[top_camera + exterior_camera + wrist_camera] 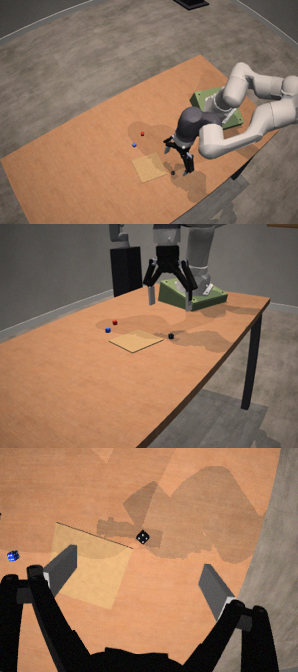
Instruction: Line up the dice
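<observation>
Now: hand 120 mm above the black die. Also, from my hand: red die (280 mm to the right, 120 mm below, 10 mm behind); then blue die (240 mm to the right, 120 mm below, 60 mm ahead); then tan mat (120 mm below, 100 mm to the right, 80 mm ahead).
</observation>
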